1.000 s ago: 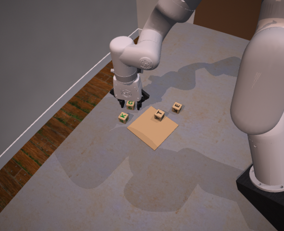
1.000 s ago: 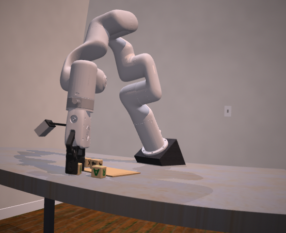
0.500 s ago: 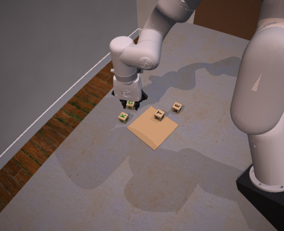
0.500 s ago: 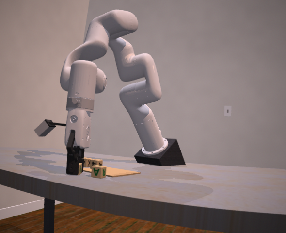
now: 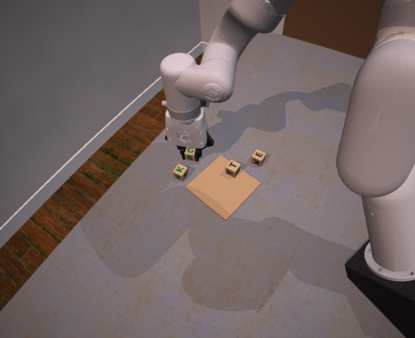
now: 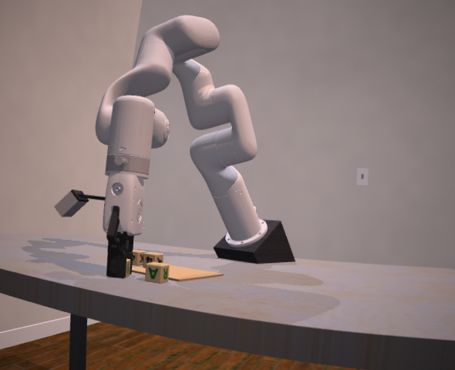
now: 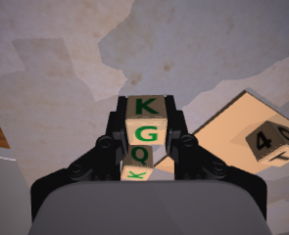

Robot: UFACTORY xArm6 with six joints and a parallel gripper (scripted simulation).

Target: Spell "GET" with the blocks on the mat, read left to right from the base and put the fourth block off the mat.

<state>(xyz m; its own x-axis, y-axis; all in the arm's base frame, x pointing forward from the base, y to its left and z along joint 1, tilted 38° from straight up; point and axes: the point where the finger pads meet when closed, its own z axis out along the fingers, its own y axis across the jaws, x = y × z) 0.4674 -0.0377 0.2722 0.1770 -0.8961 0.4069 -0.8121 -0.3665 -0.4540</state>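
Right now my hand is 10 mm above the G block. From my hand the other things lie so: tan mat: 120 mm behind, 50 mm to the left, 20 mm below; E block: 180 mm behind, 60 mm to the right, 10 mm below; T block: 130 mm behind, 10 mm to the left.
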